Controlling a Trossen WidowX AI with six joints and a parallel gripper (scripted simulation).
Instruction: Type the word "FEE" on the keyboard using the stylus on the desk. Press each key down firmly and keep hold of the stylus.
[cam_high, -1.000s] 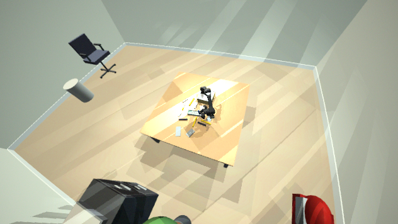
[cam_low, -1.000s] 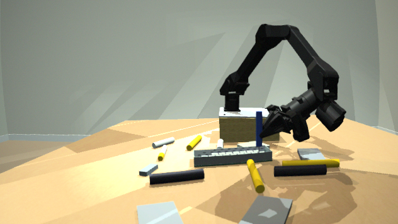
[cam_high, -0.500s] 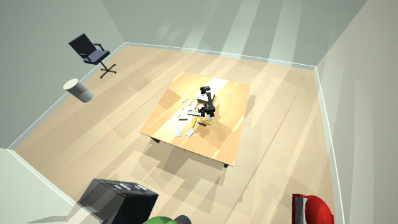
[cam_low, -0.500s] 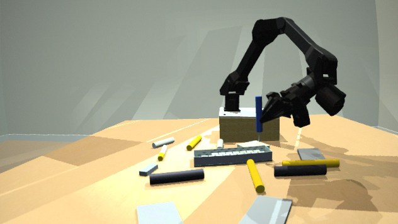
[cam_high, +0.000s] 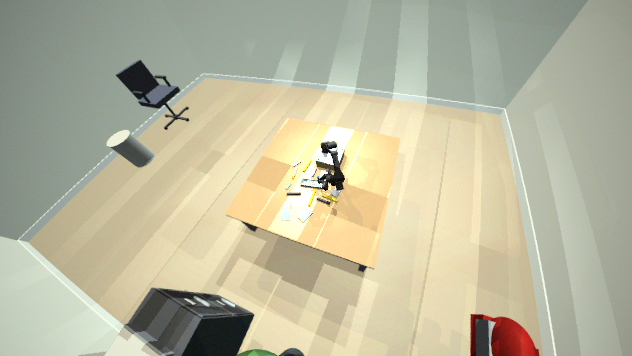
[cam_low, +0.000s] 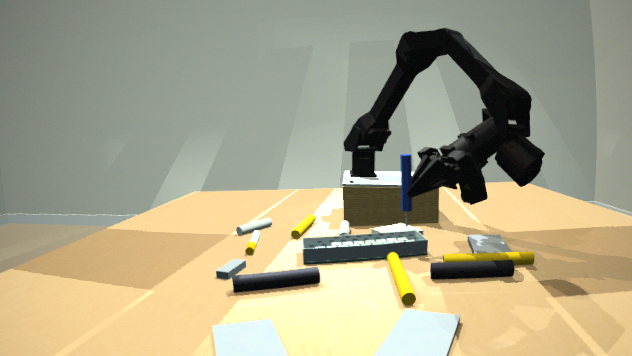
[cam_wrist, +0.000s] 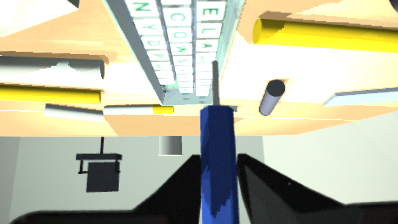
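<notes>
Now: gripper tip 9 cm above the E key. Round my gripper tip: blue stylus: 1 cm below; then yellow cylinder: 12 cm ahead, 9 cm below, 3 cm to the right; then F key: 9 cm below, 8 cm to the right, 1 cm ahead.
</notes>
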